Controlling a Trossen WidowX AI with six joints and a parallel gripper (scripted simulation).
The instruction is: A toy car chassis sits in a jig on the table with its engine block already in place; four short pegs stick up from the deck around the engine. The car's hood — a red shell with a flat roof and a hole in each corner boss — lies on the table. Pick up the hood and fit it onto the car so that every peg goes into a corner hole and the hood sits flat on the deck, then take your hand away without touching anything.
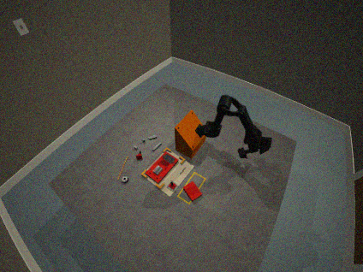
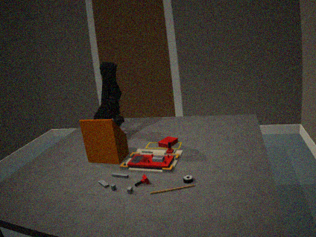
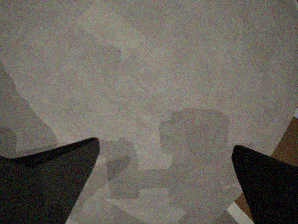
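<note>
Right now the red hood is 39 cm ahead of my gripper tip, 24 cm to the right of it and 3 cm below it. From my gripper tip the other things lie so: black wheel 55 cm ahead, 63 cm to the right, 4 cm below; cream jig 36 cm ahead, 45 cm to the right, 4 cm below.
</note>
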